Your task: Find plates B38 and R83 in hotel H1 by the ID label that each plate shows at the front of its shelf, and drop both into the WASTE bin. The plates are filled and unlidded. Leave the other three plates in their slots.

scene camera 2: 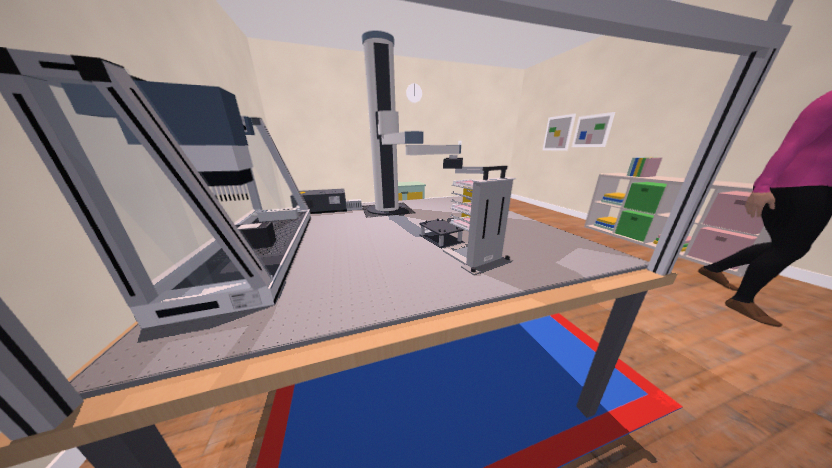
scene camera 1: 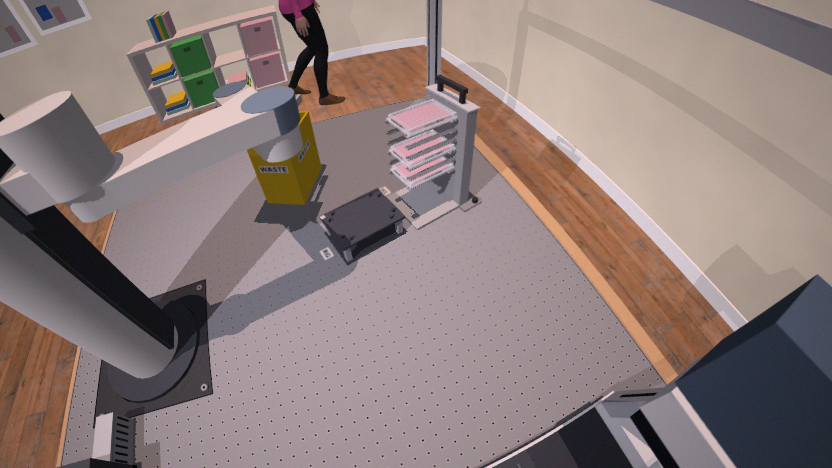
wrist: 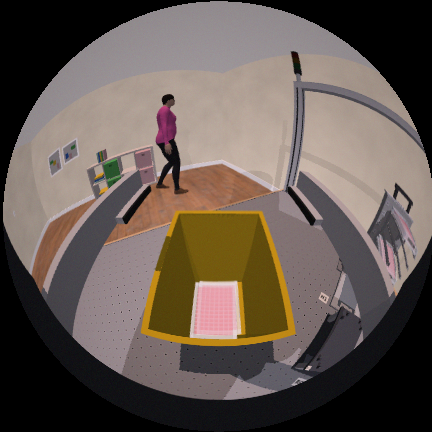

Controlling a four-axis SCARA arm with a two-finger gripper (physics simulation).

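Where they show: gripper, fingertip midpoint: (wrist: 218,175); arm's base, link origin: (scene camera 2: 387,211) (scene camera 1: 156,350).
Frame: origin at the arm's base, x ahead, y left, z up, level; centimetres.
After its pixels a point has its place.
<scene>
The yellow WASTE bin (scene camera 1: 283,185) @[x 40.9, y 31.6, z 8.2 cm] (wrist: 220,237) @[x 47.4, y 45.6, z 16.7 cm] stands left of hotel H1 in scene camera 1. A pink filled plate (wrist: 216,307) @[x 43.3, y 39.5, z 4.3 cm] lies inside on the bin's near side; its ID label is not readable, and whether another plate lies under it is hidden. My gripper (wrist: 218,175) @[x 44.7, y 41.4, z 28.4 cm] is open and empty above the bin, its two fingers wide apart; in scene camera 1 the arm hides it. Hotel H1 (scene camera 1: 465,154) @[x 82.5, y 11.6, z 18.0 cm] (scene camera 2: 490,224) @[x 83.6, y 18.1, z 15.8 cm] holds three pink plates, the top one (scene camera 1: 421,117) @[x 73.5, y 15.6, z 27.7 cm], the middle one (scene camera 1: 446,145) @[x 79.2, y 14.8, z 19.4 cm] and the lowest one (scene camera 1: 423,169) @[x 73.7, y 15.2, z 13.7 cm]. Their ID labels are not readable.
A low black stand (scene camera 1: 363,218) @[x 57.4, y 12.0, z 7.3 cm] (scene camera 2: 442,227) @[x 59.4, y 12.6, z 7.3 cm] (wrist: 330,340) @[x 55.6, y 17.1, z 7.3 cm] is between bin and hotel, close to the hotel's base. A large framed machine (scene camera 2: 192,113) @[x 77.8, y -52.2, z 45.0 cm] is at the left in scene camera 2. A person (scene camera 1: 314,37) (wrist: 167,125) stands beyond the table, near a shelf unit.
</scene>
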